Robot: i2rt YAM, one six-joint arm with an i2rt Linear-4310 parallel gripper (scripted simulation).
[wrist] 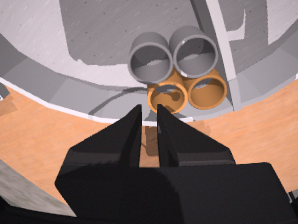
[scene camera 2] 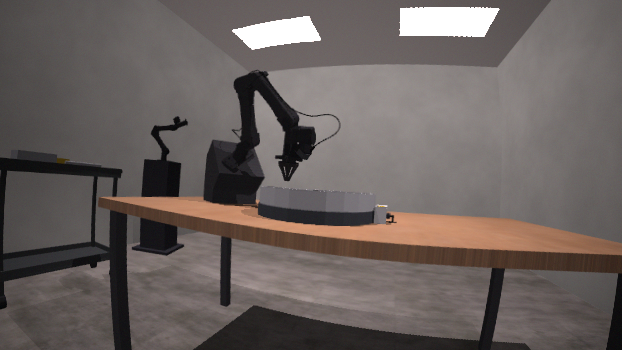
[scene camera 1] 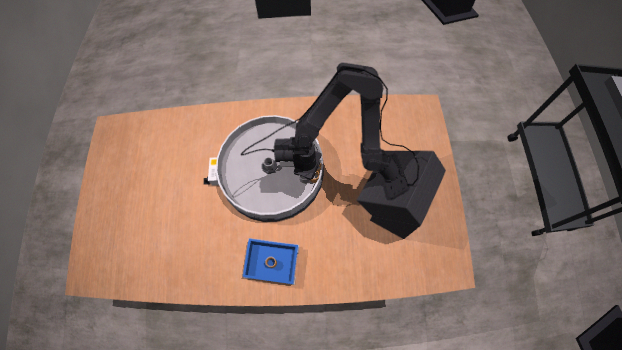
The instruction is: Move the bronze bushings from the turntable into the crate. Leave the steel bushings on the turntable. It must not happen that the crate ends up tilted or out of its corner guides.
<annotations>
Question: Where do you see a bronze bushing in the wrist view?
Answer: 210, 96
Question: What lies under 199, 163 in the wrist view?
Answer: My gripper.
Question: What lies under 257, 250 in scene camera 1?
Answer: A blue crate.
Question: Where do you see a bronze bushing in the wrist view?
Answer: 175, 101
</annotations>
